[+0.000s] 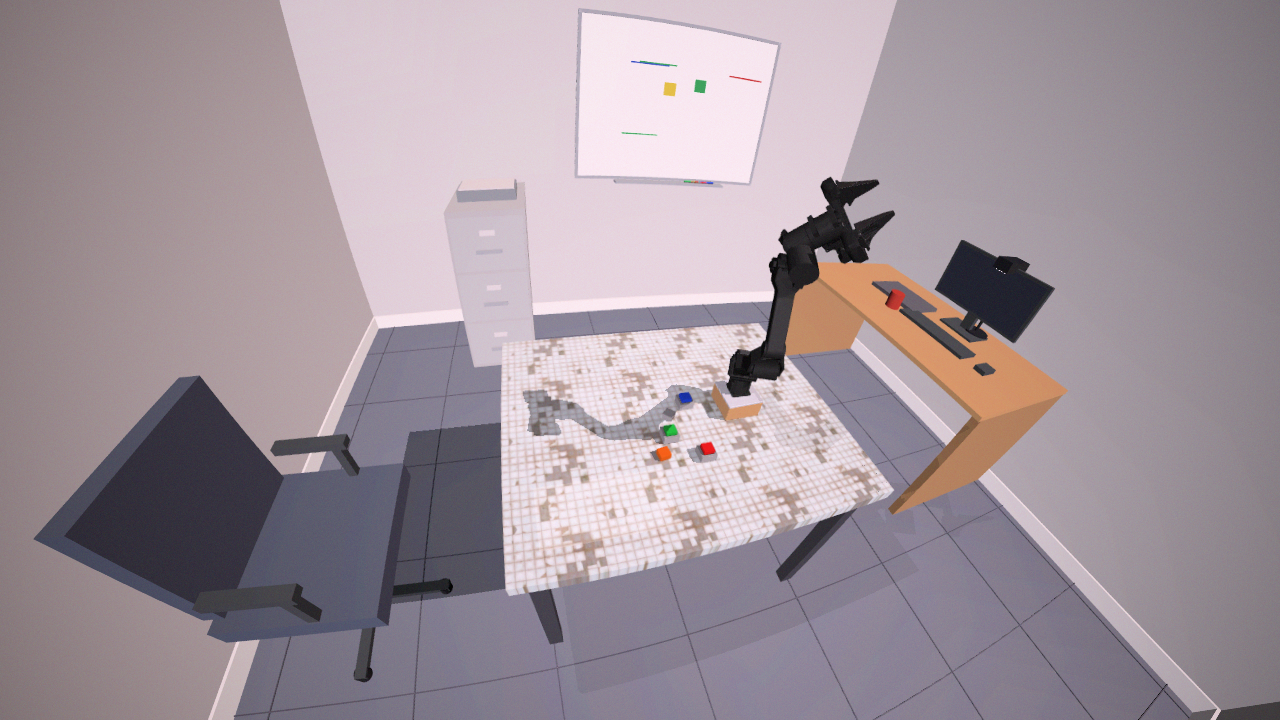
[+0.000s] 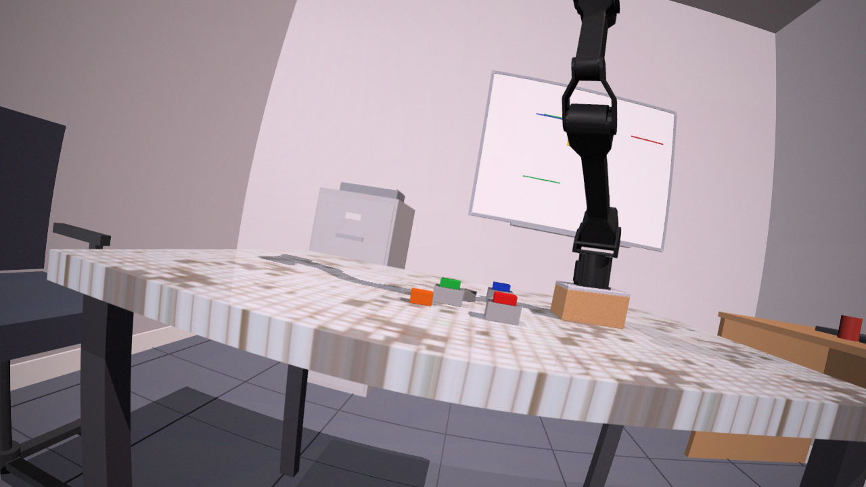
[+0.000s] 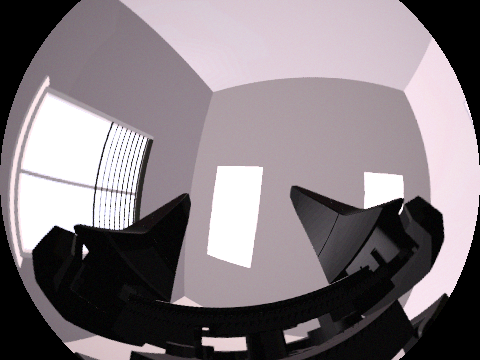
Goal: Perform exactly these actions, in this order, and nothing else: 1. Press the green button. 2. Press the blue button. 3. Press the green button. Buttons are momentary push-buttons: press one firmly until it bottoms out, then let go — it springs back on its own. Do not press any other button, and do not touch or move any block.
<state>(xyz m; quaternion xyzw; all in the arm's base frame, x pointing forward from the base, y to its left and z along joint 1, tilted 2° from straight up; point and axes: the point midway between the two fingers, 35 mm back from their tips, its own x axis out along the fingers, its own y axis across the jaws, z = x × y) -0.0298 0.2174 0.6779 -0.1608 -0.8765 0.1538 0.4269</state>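
Right now my gripper tip is 28 cm short of the green button, 12 cm to the left of it and 73 cm above it. From my gripper tip the other things lie so: orange block 31 cm ahead, 6 cm to the right, 75 cm below; then blue button 19 cm ahead, 25 cm to the right, 73 cm below; then red button 19 cm ahead, 4 cm to the right, 73 cm below.
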